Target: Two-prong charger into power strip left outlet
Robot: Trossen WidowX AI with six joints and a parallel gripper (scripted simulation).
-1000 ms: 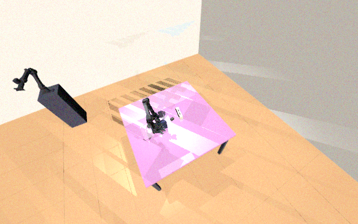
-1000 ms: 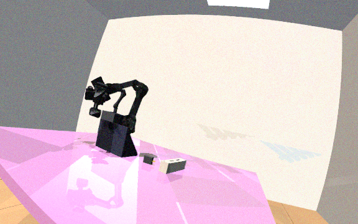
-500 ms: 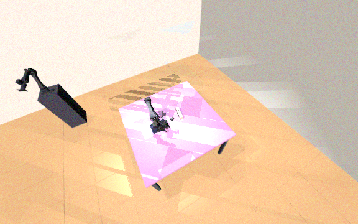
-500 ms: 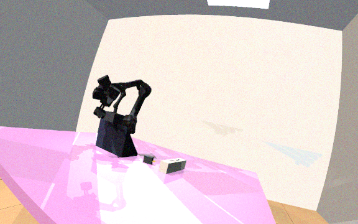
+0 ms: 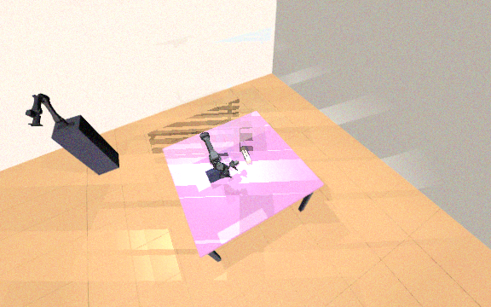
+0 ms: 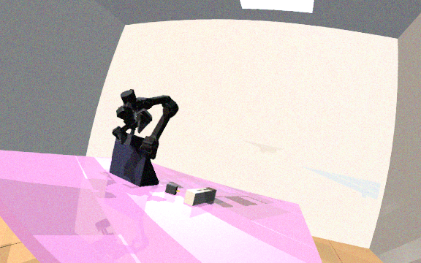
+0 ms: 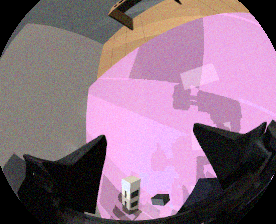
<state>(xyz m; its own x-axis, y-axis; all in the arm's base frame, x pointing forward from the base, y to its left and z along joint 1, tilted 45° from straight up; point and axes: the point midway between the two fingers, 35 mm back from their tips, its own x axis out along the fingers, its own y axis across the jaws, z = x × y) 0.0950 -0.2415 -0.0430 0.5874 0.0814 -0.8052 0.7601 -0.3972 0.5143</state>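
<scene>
My gripper tip is 110 mm short of the two-prong charger, 240 mm to the right of it and 190 mm above it.
</scene>
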